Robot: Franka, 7 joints.
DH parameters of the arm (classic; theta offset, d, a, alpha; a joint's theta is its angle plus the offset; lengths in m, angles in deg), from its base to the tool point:
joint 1: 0 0.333 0 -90
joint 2: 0 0 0 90
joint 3: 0 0.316 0.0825 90
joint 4: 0 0 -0.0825 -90
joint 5: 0 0.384 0 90
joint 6: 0 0 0.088 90
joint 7: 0 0.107 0 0
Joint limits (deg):
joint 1: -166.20..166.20
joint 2: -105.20..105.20
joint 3: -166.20..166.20
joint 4: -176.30..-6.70
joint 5: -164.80..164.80
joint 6: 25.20..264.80
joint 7: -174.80..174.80
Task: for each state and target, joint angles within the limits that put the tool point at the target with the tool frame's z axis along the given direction. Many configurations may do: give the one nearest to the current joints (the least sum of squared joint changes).
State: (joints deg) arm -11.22 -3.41 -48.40 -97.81 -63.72 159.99 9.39
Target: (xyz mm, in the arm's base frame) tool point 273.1 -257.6 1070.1 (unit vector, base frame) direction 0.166 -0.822 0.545
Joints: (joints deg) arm -7.65 -7.15 -32.10 -53.36 -88.07 150.59 9.39
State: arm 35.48 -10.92 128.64 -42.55 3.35 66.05 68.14
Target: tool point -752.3 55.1 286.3 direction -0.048 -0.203 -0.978
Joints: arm 16.43 -51.32 146.29 -69.57 40.99 111.48 68.14
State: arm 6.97 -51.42 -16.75 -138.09 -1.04 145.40 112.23
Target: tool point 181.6 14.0 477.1 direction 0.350 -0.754 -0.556
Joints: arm 0.05 -89.33 21.36 -175.18 -31.57 106.75 112.23
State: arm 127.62 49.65 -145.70 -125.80 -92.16 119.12 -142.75
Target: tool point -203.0 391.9 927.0 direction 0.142 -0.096 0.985
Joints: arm 166.20 74.72 -146.91 -85.70 -94.28 143.61 -142.75
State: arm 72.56 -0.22 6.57 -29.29 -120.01 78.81 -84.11
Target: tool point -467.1 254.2 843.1 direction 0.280 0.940 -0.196
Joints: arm 116.10 3.22 50.18 -70.49 -82.38 84.72 -84.11
